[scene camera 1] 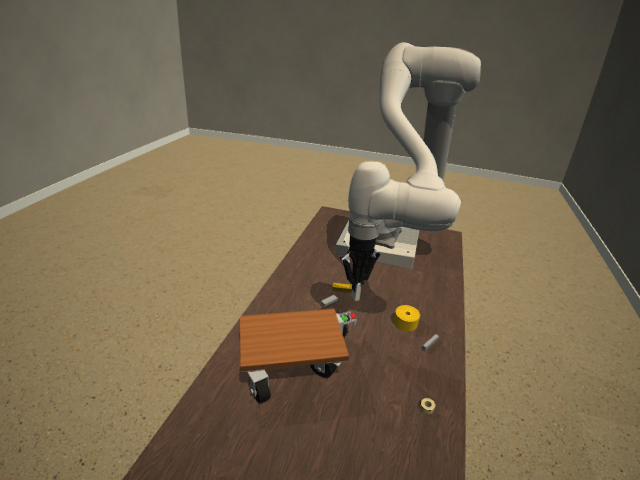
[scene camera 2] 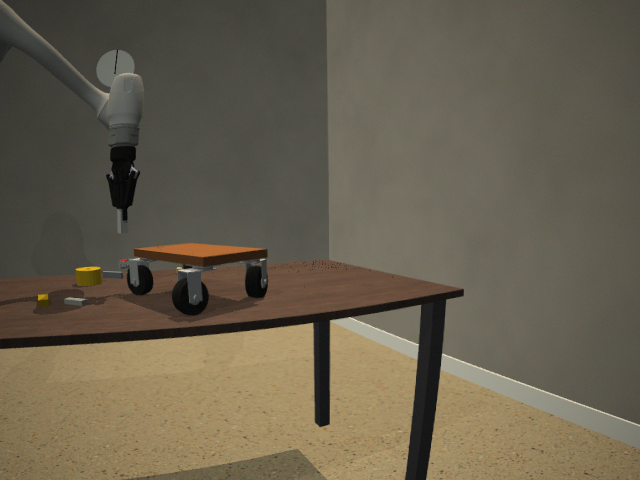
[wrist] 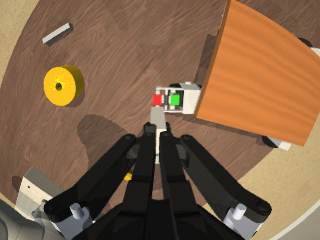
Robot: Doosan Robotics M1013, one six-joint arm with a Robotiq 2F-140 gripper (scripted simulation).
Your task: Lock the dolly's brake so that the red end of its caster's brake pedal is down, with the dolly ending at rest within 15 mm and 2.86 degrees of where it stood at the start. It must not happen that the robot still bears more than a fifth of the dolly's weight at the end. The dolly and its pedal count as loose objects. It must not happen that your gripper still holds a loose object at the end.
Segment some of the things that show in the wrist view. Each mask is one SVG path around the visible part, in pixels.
My gripper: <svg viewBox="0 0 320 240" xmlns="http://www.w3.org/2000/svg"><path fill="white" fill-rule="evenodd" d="M43 208L56 230L67 240L250 240L272 211L271 205L267 201L243 188L193 136L184 134L180 138L174 137L171 133L170 124L165 122L164 107L151 107L150 122L143 125L143 136L136 138L134 134L123 135L71 188L48 200ZM184 170L219 219L196 203L190 181L186 180ZM135 163L131 180L128 180L123 202L116 205L93 223ZM155 147L156 153L159 154L163 200L152 199L156 161Z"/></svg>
A yellow cylinder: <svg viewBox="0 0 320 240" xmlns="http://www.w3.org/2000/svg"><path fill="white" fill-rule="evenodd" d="M75 66L64 65L56 67L46 74L44 91L52 103L63 106L81 95L84 89L84 77Z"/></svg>
